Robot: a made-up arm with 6 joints.
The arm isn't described. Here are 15 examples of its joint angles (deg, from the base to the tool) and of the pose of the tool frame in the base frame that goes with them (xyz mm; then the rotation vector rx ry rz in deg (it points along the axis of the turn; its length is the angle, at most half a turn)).
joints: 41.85 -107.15 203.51 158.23 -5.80 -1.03
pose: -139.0 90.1 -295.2 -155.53 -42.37 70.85
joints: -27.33 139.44 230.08 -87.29 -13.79 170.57
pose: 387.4 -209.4 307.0 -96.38 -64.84 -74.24
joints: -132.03 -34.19 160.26 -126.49 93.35 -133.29
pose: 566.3 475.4 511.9 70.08 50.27 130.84
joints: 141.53 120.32 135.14 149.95 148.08 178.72
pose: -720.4 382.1 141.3 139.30 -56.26 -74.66
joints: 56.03 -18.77 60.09 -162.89 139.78 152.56
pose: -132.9 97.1 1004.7 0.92 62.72 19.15
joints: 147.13 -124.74 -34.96 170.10 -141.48 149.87
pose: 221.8 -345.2 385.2 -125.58 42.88 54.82
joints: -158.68 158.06 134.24 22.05 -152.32 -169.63
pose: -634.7 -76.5 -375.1 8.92 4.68 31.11
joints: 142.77 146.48 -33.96 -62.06 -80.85 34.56
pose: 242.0 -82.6 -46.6 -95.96 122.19 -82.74
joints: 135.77 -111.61 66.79 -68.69 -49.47 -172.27
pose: 662.0 -557.1 167.2 39.72 -64.33 -69.23
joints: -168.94 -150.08 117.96 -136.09 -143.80 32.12
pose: 362.9 -55.4 -688.1 39.95 -115.25 -2.25
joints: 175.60 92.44 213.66 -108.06 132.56 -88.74
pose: -316.7 -29.1 622.8 -61.38 -47.68 122.16
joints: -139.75 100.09 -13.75 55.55 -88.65 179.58
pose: -331.3 -152.9 -418.2 -4.36 -25.21 94.22
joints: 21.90 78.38 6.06 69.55 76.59 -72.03
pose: 681.7 209.2 -171.5 38.47 46.96 77.67
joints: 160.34 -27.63 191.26 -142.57 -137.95 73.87
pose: 548.8 -341.2 303.9 4.43 -161.84 -67.83
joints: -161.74 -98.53 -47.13 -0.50 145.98 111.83
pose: 58.1 200.4 457.5 63.88 25.92 5.97
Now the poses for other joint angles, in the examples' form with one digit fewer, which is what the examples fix.
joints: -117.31 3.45 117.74 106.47 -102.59 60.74
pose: 191 263 935 -37.4 -37.8 141.0
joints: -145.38 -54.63 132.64 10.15 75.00 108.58
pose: 572 601 302 26.5 74.3 -26.2
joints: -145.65 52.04 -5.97 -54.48 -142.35 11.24
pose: -441 -180 -71 135.5 -13.3 34.8
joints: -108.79 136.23 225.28 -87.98 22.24 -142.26
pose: -157 -444 318 71.1 -55.3 111.5
